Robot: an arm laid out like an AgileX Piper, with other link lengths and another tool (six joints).
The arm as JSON. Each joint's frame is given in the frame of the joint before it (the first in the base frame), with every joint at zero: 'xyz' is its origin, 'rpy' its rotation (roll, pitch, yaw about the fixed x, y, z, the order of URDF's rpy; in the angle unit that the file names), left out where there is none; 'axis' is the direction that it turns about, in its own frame. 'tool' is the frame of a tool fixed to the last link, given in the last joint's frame.
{
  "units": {
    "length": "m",
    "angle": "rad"
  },
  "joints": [
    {
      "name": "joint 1",
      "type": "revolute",
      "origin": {
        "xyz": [
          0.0,
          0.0,
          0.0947
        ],
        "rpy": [
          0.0,
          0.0,
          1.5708
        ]
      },
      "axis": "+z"
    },
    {
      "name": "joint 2",
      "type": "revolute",
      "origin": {
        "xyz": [
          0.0,
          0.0,
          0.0
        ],
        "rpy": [
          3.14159,
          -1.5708,
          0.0
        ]
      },
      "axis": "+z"
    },
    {
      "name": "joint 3",
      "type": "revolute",
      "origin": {
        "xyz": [
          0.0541,
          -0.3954,
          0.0
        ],
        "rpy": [
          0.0,
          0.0,
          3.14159
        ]
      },
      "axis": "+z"
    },
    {
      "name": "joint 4",
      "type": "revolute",
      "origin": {
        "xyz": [
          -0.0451,
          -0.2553,
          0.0
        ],
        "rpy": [
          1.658,
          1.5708,
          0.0
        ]
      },
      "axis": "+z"
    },
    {
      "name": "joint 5",
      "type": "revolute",
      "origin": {
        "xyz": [
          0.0,
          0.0,
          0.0
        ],
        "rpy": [
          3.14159,
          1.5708,
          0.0
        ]
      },
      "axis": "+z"
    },
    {
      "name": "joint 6",
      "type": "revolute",
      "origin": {
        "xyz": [
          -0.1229,
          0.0,
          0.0
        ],
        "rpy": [
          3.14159,
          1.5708,
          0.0
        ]
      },
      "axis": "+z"
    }
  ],
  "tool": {
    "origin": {
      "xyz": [
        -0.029,
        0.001,
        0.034
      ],
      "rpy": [
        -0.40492,
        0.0,
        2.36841
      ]
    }
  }
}
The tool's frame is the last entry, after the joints.
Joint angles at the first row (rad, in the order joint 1, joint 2, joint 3, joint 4, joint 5, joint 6):
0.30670, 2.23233, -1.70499, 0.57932, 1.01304, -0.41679
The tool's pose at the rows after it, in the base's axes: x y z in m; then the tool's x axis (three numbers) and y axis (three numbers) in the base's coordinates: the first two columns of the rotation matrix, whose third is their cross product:
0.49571 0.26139 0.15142 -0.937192 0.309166 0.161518 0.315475 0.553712 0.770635
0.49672 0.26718 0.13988 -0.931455 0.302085 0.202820 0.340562 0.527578 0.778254
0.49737 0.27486 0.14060 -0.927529 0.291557 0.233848 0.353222 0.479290 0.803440
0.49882 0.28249 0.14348 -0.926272 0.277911 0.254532 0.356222 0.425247 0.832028
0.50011 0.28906 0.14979 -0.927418 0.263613 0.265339 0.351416 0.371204 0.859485
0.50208 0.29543 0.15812 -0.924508 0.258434 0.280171 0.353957 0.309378 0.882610
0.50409 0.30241 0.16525 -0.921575 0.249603 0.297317 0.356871 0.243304 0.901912
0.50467 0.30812 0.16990 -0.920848 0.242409 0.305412 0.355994 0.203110 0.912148
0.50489 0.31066 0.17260 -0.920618 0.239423 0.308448 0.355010 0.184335 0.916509
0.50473 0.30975 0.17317 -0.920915 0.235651 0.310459 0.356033 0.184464 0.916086
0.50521 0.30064 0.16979 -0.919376 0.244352 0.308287 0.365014 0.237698 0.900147
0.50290 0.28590 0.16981 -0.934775 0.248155 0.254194 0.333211 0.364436 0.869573
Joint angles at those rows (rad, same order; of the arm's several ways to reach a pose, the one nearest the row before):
0.30851, 2.24918, -1.70657, 0.57998, 1.01484, -0.41718
0.30851, 2.27909, -1.70880, 0.63000, 1.02086, -0.44096
0.30851, 2.29098, -1.71073, 0.70358, 1.02573, -0.47573
0.30852, 2.29992, -1.71166, 0.78268, 1.02571, -0.51982
0.30851, 2.30218, -1.71166, 0.85758, 1.02571, -0.56427
0.30852, 2.30216, -1.71162, 0.93535, 1.02570, -0.59748
0.30992, 2.30613, -1.71166, 1.01898, 1.02807, -0.63523
0.31433, 2.30824, -1.71165, 1.07034, 1.02808, -0.65861
0.31644, 2.30824, -1.71162, 1.09370, 1.02805, -0.66875
0.31447, 2.30825, -1.71321, 1.09255, 1.03455, -0.66881
0.30452, 2.30629, -1.72626, 1.01679, 1.05002, -0.62148
0.29949, 2.28630, -1.75344, 0.84625, 1.06876, -0.54799

